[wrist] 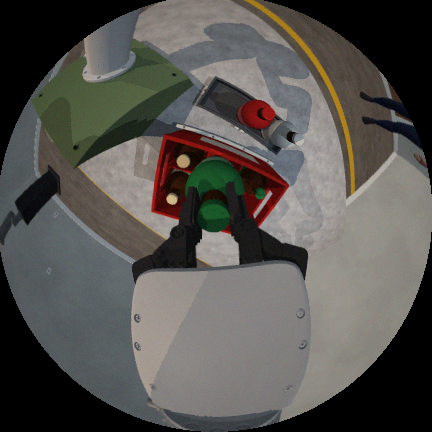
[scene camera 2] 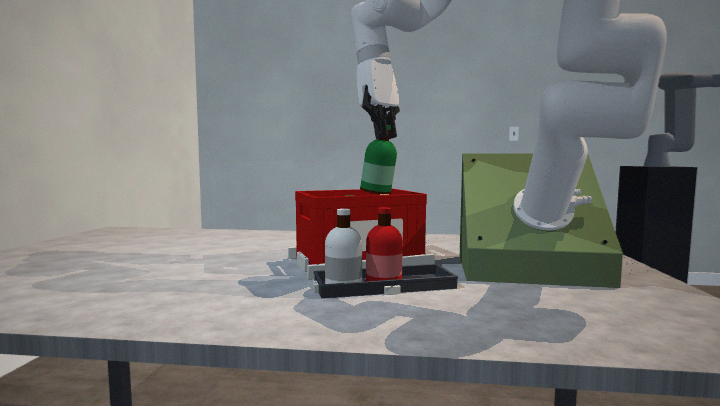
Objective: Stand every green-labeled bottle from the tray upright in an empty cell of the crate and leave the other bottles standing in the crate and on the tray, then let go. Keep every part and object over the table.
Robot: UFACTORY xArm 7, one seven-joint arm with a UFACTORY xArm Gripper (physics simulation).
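Frame: origin at the arm's base, x left, y back, z up, level; metres.
Seen in the pictures: gripper, fingertip midpoint: [wrist: 212,194] [scene camera 2: 386,138]; arm's base, link origin: [wrist: 108,64] [scene camera 2: 542,208].
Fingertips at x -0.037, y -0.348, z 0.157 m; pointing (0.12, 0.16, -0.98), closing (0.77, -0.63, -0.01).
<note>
Pixels of each thing's middle, then the offset from my fingertips to it. "spot": a spot on its surface instead.
- green bottle with a pale green label, body centre: [wrist: 214,187] [scene camera 2: 380,158] dx -0.011, dy -0.014, dz -0.045 m
- green-capped bottle, surface spot: [wrist: 260,193] spot: dx +0.014, dy -0.135, dz -0.141 m
- red bottle, body centre: [scene camera 2: 384,246] [wrist: 256,113] dx +0.136, dy -0.010, dz -0.222 m
- white bottle, body centre: [scene camera 2: 343,248] [wrist: 282,133] dx +0.159, dy -0.091, dz -0.222 m
- black tray, surface spot: [scene camera 2: 428,284] spot: dx +0.167, dy +0.076, dz -0.292 m
My gripper [scene camera 2: 386,134] [wrist: 212,194] is shut on the neck of a green bottle with a pale green label [scene camera 2: 379,168] [wrist: 214,175]. The bottle hangs slightly tilted, its base just above the rim of the red crate [scene camera 2: 312,234] [wrist: 158,175]. In the wrist view two cream-capped bottles [wrist: 183,161] [wrist: 172,198] and a green-capped bottle [wrist: 260,193] stand in the crate; the held bottle hides its middle cells. A red bottle [scene camera 2: 384,242] [wrist: 254,114] and a white bottle [scene camera 2: 343,247] [wrist: 279,134] stand on the black tray [scene camera 2: 428,284] [wrist: 220,92].
Pale strips [scene camera 2: 426,260] [wrist: 215,136] lie between the crate and the tray. The green base block [scene camera 2: 544,267] [wrist: 115,100] under the arm stands beside them. The table's front edge [scene camera 2: 252,352] runs beyond the tray.
</note>
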